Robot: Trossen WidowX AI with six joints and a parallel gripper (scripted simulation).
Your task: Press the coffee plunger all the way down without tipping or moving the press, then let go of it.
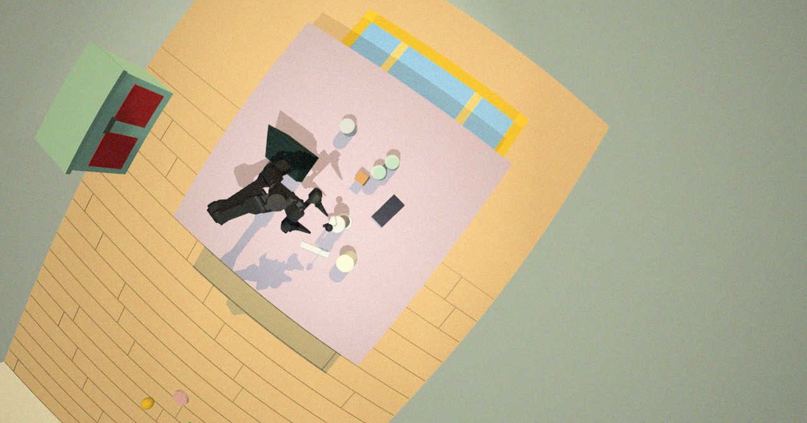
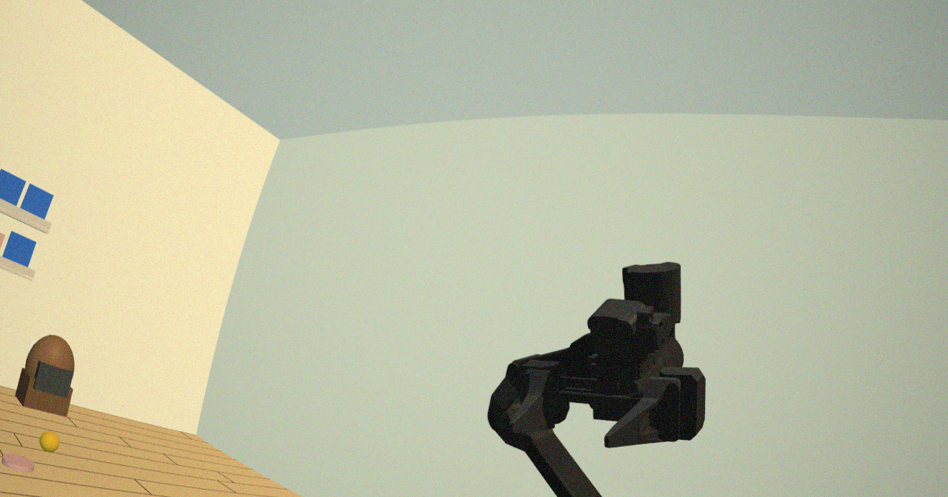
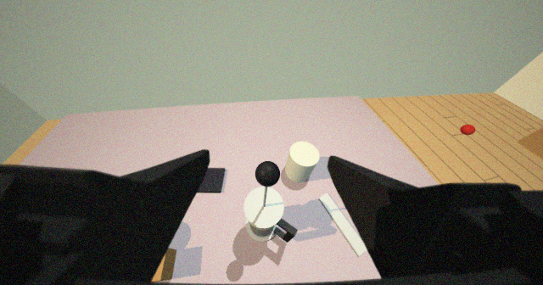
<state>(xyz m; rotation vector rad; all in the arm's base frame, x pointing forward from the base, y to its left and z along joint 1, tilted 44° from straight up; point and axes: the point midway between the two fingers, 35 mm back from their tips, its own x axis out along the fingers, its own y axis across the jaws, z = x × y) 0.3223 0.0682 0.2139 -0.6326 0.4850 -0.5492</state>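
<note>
Now: the coffee press 1 cm ahead of my gripper tip, 2 cm to the right of it and 20 cm below it. From my gripper tip the other things lie so: orange cube: 1 cm ahead, 22 cm to the left, 31 cm below.
</note>
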